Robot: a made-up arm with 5 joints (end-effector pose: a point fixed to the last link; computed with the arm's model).
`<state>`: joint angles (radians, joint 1 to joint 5).
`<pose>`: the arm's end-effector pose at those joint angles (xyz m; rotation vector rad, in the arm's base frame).
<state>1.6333 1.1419 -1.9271 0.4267 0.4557</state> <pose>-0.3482 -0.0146 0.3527 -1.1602 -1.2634 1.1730</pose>
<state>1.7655 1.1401 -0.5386 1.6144 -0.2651</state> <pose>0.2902 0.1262 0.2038 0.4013 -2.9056 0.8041</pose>
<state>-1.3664 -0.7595 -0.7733 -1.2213 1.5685</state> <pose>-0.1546 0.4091 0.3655 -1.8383 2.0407 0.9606</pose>
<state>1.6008 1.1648 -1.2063 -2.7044 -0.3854</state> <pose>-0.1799 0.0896 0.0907 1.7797 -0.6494 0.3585</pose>
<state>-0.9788 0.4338 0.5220 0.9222 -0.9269</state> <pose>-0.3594 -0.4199 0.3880 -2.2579 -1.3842 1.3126</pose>
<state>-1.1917 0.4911 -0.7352 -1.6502 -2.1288</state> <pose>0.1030 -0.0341 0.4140 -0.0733 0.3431 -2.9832</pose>
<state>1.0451 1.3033 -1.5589 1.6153 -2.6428</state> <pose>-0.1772 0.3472 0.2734 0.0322 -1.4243 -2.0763</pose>
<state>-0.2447 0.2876 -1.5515 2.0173 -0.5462</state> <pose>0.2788 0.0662 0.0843 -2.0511 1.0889 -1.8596</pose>
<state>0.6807 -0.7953 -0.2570 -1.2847 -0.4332</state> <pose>0.2490 0.2611 0.5276 -1.2958 1.1156 1.5971</pose>
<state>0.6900 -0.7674 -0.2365 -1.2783 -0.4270</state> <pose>0.2480 0.2599 0.5174 -1.2797 1.1457 1.6000</pose>
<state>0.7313 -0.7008 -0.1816 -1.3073 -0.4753</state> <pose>0.2415 0.2491 0.4991 -1.2346 1.1667 1.6810</pose>
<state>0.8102 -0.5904 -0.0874 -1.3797 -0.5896</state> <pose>0.2275 0.2276 0.4776 -1.1286 1.1480 1.8576</pose>
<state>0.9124 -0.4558 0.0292 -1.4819 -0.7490</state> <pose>0.2097 0.1992 0.4632 -0.9431 1.0473 2.0811</pose>
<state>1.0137 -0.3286 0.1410 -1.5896 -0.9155</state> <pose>0.1957 0.1694 0.4575 -0.7159 0.8671 2.2652</pose>
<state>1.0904 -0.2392 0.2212 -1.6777 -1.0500</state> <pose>0.1887 0.1435 0.4549 -0.5268 0.6784 2.3628</pose>
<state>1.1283 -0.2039 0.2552 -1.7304 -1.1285</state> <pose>0.1876 0.1263 0.4536 -0.4310 0.5583 2.3947</pose>
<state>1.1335 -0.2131 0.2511 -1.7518 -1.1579</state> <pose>0.1904 0.1174 0.4547 -0.4188 0.5162 2.3988</pose>
